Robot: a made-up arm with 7 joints. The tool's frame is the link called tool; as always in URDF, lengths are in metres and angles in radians. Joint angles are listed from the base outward.
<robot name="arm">
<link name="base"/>
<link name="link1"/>
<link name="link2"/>
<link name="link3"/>
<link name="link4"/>
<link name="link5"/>
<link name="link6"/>
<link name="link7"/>
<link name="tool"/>
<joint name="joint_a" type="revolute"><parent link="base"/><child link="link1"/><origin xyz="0 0 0.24" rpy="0 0 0"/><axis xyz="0 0 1"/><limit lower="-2.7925" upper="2.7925"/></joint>
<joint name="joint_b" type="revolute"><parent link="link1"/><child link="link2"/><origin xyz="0 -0.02 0.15" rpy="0 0 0"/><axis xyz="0 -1 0"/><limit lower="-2.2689" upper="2.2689"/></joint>
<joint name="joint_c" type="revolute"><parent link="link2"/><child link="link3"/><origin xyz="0 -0.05 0.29" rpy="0 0 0"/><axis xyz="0 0 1"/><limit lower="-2.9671" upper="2.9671"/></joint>
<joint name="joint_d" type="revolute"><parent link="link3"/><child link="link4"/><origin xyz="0.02 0.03 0.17" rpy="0 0 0"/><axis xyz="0 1 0"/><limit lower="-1.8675" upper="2.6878"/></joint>
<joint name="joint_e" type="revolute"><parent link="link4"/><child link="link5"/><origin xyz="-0.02 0.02 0.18" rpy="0 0 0"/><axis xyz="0 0 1"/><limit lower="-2.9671" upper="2.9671"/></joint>
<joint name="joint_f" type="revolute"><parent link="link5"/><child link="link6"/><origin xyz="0 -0.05 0.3" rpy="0 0 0"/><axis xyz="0 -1 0"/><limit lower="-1.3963" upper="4.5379"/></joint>
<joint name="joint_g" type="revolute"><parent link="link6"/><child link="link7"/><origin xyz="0.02 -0.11 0.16" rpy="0 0 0"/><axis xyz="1 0 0"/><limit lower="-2.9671" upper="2.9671"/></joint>
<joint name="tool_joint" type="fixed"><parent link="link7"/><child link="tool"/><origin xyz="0 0 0" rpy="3.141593 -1.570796 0"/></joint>
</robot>
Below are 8 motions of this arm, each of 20 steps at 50 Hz.
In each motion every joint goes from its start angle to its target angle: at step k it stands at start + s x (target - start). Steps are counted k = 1, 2, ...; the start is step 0. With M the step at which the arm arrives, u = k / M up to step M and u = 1 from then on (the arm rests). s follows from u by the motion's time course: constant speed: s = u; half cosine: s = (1 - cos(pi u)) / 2; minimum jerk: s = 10 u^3 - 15 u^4 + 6 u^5.
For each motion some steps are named. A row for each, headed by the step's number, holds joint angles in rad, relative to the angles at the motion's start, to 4 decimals.
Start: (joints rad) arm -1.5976 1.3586 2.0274 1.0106 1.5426 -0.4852 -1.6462
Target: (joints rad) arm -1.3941 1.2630 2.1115 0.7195 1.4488 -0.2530 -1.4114
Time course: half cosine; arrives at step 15
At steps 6, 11, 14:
6: 0.0703 -0.0330 0.0291 -0.1006 -0.0324 0.0802 0.0811
11: 0.1698 -0.0798 0.0702 -0.2429 -0.0783 0.1938 0.1960
14: 0.2013 -0.0946 0.0832 -0.2879 -0.0928 0.2297 0.2322

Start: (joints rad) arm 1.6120 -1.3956 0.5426 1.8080 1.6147 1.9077 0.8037
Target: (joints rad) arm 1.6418 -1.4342 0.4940 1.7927 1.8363 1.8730 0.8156
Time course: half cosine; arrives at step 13
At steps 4, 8, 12, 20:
4: 0.0064 -0.0083 -0.0105 -0.0033 0.0479 -0.0075 0.0026
8: 0.0202 -0.0261 -0.0329 -0.0104 0.1501 -0.0235 0.0081
12: 0.0294 -0.0380 -0.0479 -0.0151 0.2184 -0.0342 0.0117
20: 0.0298 -0.0386 -0.0486 -0.0153 0.2216 -0.0347 0.0119

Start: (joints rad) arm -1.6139 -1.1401 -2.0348 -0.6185 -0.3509 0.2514 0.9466
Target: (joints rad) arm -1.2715 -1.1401 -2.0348 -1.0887 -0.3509 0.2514 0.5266
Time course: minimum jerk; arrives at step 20
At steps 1, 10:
1: 0.0004 0.0000 0.0000 -0.0005 0.0000 0.0000 -0.0005
10: 0.1712 0.0000 0.0000 -0.2351 0.0000 0.0000 -0.2100

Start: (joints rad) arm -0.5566 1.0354 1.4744 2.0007 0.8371 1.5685 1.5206
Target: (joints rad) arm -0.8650 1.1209 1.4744 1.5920 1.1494 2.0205 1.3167
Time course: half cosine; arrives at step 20
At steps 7, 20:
7: -0.0842 0.0233 0.0000 -0.1116 0.0853 0.1234 -0.0557
20: -0.3084 0.0855 0.0000 -0.4087 0.3123 0.4520 -0.2039

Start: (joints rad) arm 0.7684 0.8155 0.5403 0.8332 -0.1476 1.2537 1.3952
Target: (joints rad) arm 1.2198 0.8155 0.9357 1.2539 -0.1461 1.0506 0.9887
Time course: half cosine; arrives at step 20
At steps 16, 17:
16: 0.4083 0.0000 0.3576 0.3805 0.0014 -0.1837 -0.3677
17: 0.4268 0.0000 0.3739 0.3978 0.0014 -0.1920 -0.3843

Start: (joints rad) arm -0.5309 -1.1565 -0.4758 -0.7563 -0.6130 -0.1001 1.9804
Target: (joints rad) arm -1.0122 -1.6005 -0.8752 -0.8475 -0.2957 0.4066 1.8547
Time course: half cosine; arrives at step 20
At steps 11, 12, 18, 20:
11: -0.2783 -0.2567 -0.2309 -0.0527 0.1835 0.2930 -0.0727
12: -0.3150 -0.2906 -0.2614 -0.0597 0.2077 0.3316 -0.0823
18: -0.4695 -0.4331 -0.3896 -0.0890 0.3095 0.4943 -0.1226
20: -0.4813 -0.4440 -0.3994 -0.0912 0.3173 0.5067 -0.1257

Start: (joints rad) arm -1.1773 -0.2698 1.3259 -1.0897 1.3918 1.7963 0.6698
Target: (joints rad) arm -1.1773 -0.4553 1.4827 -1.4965 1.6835 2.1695 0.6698
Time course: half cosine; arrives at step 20
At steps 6, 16, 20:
6: 0.0000 -0.0382 0.0323 -0.0838 0.0601 0.0769 0.0000
16: 0.0000 -0.1678 0.1418 -0.3680 0.2638 0.3376 0.0000
20: 0.0000 -0.1855 0.1568 -0.4068 0.2917 0.3732 0.0000

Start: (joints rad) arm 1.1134 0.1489 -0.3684 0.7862 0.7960 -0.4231 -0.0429
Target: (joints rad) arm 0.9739 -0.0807 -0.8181 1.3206 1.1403 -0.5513 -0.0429
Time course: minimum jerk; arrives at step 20
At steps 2, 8, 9, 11, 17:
2: -0.0012 -0.0020 -0.0038 0.0046 0.0029 -0.0011 0.0000
8: -0.0443 -0.0729 -0.1428 0.1696 0.1093 -0.0407 0.0000
9: -0.0568 -0.0934 -0.1830 0.2174 0.1401 -0.0522 0.0000
11: -0.0827 -0.1362 -0.2667 0.3170 0.2042 -0.0760 0.0000
17: -0.1358 -0.2235 -0.4377 0.5202 0.3351 -0.1248 0.0000

